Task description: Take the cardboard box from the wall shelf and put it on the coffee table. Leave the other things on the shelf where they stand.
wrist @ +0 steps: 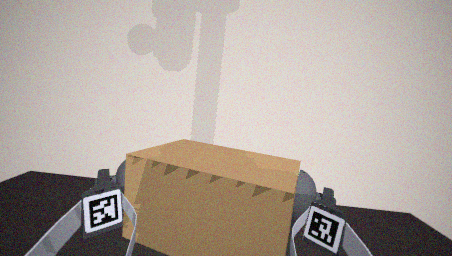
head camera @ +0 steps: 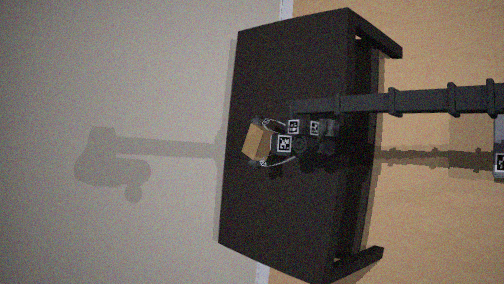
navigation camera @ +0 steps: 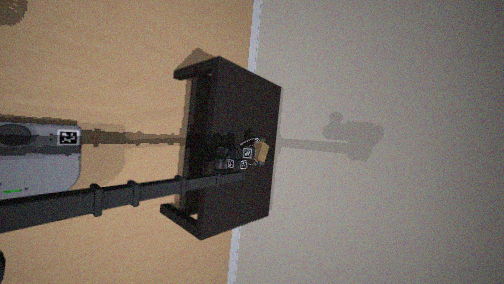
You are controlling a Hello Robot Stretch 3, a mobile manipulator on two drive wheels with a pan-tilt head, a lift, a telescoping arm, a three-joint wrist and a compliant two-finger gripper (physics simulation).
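Places are measured from the robot's base along level axes (x left, y up, z ahead), in millimetres.
Pixels of known places: gripper, fingertip midpoint: [head camera: 251, 142] [navigation camera: 263, 151]; robot's base, origin of the base link: [navigation camera: 14, 133].
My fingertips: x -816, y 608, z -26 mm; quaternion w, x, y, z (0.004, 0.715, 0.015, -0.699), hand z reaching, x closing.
Ahead of a thing's pixels: the offset from my fingertips to its middle. Level surfaces: height alone.
The cardboard box {dx +36, dy +5, dz +0 mm} [head camera: 254, 140] [navigation camera: 261, 152] [wrist: 207, 212] is tan and sits between the two fingertips, slightly turned. My gripper [head camera: 256, 142] [navigation camera: 259, 153] [wrist: 216, 181] is shut on it, with a rounded fingertip against each side. Both are low over the coffee table {dy -157 mm} [head camera: 285, 60] [navigation camera: 245, 105] [wrist: 30, 200], near its wall-side edge and about midway along its length. The table is dark and rectangular. The underside of the box is hidden, so I cannot tell whether it touches the table top. The wall shelf does not show in these views.
The pale wall [head camera: 125, 75] [navigation camera: 390, 75] [wrist: 325, 75] stands behind the table, with a white baseboard [head camera: 286, 9] [navigation camera: 255, 30]. My telescoping arm [head camera: 420, 101] [navigation camera: 155, 190] reaches across the table. Table legs {dx +217, dy -407, dz -421 mm} [head camera: 382, 40] [navigation camera: 180, 217] stand on the wooden floor {dy -607 mm} [head camera: 450, 45] [navigation camera: 125, 60].
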